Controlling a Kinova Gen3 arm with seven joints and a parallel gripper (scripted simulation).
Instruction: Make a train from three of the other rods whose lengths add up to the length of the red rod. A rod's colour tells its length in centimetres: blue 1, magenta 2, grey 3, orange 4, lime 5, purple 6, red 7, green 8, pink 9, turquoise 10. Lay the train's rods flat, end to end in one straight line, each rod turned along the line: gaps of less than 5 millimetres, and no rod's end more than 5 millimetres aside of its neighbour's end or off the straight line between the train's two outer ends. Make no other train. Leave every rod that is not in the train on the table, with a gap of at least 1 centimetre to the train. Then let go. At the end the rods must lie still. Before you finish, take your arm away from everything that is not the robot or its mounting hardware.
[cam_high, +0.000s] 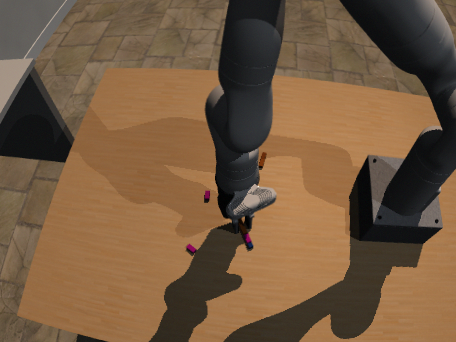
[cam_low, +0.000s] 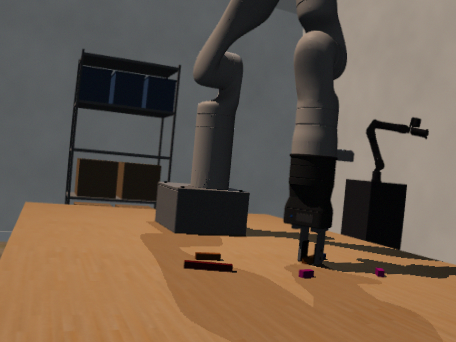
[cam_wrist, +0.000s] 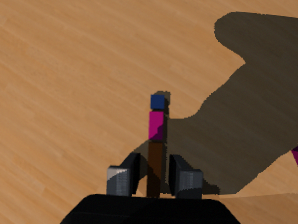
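The blue rod lies 30 mm behind my hand, 40 mm to the left of it and 10 mm below it. From my hand the other things lie so: red rod (50 mm ahead, 200 mm to the right, 10 mm below).
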